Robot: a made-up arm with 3 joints. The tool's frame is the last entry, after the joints.
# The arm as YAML. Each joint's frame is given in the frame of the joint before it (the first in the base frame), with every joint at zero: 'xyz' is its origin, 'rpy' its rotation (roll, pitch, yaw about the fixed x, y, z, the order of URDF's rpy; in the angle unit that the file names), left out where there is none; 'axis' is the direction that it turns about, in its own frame. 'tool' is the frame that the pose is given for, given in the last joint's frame.
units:
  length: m
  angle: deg
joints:
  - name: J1
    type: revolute
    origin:
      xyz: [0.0, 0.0, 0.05]
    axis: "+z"
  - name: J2
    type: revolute
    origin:
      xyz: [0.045, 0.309, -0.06]
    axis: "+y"
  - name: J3
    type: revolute
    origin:
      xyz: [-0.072, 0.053, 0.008]
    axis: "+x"
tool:
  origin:
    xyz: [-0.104, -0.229, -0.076]
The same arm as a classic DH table. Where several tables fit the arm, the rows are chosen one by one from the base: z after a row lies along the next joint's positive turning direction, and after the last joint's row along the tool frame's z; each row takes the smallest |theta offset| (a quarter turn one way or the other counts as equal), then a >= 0, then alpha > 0; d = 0 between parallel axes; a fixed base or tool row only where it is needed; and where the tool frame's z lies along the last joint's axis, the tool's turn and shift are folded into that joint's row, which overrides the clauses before.
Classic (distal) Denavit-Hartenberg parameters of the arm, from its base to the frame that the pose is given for. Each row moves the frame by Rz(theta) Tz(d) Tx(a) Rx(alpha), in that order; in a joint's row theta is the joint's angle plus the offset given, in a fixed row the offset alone. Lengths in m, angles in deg.
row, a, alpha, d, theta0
J1, 0.045, -90, -0.01, 0
J2, 0.008, -90, 0.362, -90
J3, 0.229, 90, -0.176, 90
tool (fixed), 0, 0, -0.076, 90

